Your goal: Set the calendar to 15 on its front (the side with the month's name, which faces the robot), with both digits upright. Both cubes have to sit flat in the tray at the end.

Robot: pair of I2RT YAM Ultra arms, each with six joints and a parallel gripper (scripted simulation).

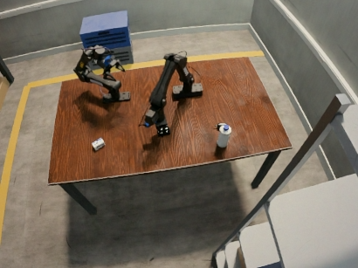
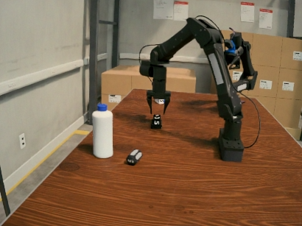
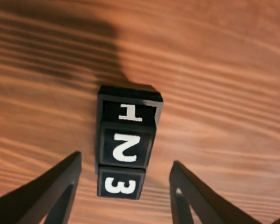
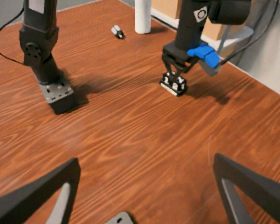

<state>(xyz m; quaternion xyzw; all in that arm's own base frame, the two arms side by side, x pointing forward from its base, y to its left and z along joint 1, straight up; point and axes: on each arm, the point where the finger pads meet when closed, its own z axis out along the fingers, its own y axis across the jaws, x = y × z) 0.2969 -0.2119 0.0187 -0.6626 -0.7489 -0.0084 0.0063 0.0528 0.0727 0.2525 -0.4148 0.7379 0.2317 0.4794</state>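
Right now my left hand is 5 cm above the black calendar tray and 1 cm to the right of it. Round my left hand: white bottle 36 cm to the left, 10 cm ahead, 2 cm above.
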